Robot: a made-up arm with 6 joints. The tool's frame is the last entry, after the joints. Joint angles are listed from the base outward.
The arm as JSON. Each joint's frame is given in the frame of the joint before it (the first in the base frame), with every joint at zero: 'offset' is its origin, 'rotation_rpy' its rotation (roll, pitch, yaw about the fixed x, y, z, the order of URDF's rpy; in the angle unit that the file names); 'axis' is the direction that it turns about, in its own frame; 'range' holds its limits. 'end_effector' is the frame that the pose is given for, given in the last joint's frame.
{
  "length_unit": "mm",
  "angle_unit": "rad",
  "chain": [
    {
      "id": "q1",
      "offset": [
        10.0,
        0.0,
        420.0
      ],
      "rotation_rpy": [
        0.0,
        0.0,
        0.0
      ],
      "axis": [
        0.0,
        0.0,
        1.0
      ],
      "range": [
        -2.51,
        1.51
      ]
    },
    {
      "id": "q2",
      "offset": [
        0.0,
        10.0,
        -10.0
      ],
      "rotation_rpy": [
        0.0,
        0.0,
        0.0
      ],
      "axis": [
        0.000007,
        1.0,
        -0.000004
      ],
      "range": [
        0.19,
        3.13
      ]
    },
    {
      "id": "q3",
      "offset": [
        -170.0,
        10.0,
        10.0
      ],
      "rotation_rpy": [
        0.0,
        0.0,
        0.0
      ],
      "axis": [
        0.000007,
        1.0,
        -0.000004
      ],
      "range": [
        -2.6,
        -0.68
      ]
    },
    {
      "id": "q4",
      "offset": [
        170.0,
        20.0,
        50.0
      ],
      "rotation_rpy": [
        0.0,
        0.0,
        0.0
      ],
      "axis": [
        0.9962,
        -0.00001,
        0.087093
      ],
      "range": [
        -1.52,
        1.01
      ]
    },
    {
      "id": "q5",
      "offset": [
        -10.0,
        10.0,
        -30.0
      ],
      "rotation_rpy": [
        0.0,
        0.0,
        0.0
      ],
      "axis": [
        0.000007,
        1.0,
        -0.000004
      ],
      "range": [
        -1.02,
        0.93
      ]
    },
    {
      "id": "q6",
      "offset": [
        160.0,
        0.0,
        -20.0
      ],
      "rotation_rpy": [
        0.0,
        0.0,
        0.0
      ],
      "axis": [
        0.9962,
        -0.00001,
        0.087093
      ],
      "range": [
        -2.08,
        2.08
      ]
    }
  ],
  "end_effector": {
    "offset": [
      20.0,
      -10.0,
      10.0
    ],
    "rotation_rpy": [
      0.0,
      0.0,
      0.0
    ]
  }
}
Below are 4 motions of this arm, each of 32 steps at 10 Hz.
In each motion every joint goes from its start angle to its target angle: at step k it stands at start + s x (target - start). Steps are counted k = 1, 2, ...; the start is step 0. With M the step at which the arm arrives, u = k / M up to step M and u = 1 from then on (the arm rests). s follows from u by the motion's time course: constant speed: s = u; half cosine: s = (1 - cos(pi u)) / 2; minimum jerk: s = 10 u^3 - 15 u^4 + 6 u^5.
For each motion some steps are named. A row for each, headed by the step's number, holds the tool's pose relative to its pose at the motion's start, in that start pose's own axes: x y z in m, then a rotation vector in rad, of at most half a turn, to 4 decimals.
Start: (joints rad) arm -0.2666 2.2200 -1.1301 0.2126 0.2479 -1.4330
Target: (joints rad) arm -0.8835 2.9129 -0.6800 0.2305 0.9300 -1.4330
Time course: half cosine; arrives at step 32
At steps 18, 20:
18: -0.0369 0.1895 -0.0632 0.3603 0.1852 1.0615
20: -0.0596 0.2079 -0.0581 0.4192 0.1744 1.2329

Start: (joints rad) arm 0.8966 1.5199 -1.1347 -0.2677 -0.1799 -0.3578
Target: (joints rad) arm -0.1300 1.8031 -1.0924 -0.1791 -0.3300 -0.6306
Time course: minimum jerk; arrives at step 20
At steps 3, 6, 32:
3: 0.0021 -0.0061 -0.0066 0.0006 0.0191 -0.0189
6: 0.0087 -0.0373 -0.0416 0.0055 0.1185 -0.1142
32: -0.0912 -0.1915 -0.2657 0.1169 0.7585 -0.6488

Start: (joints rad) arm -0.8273 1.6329 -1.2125 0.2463 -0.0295 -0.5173
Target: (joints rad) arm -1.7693 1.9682 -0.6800 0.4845 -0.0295 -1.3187
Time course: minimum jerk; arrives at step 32
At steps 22, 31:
22: -0.0348 -0.1066 -0.2566 0.0678 0.8905 -0.2143
31: -0.0629 -0.1001 -0.2966 0.1536 1.0491 -0.1734

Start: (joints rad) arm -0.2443 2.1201 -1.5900 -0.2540 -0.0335 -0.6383
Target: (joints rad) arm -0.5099 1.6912 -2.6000 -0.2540 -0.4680 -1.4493
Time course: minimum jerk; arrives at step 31
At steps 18, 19, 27, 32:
18: -0.2167 -0.2670 0.1490 -0.4335 -0.3879 -1.2015
19: -0.2484 -0.2779 0.1564 -0.4704 -0.3927 -1.3171
27: -0.4146 -0.2895 0.1797 -0.6295 -0.3502 -1.9070
32: -0.4251 -0.2878 0.1805 -0.6376 -0.3439 -1.9450

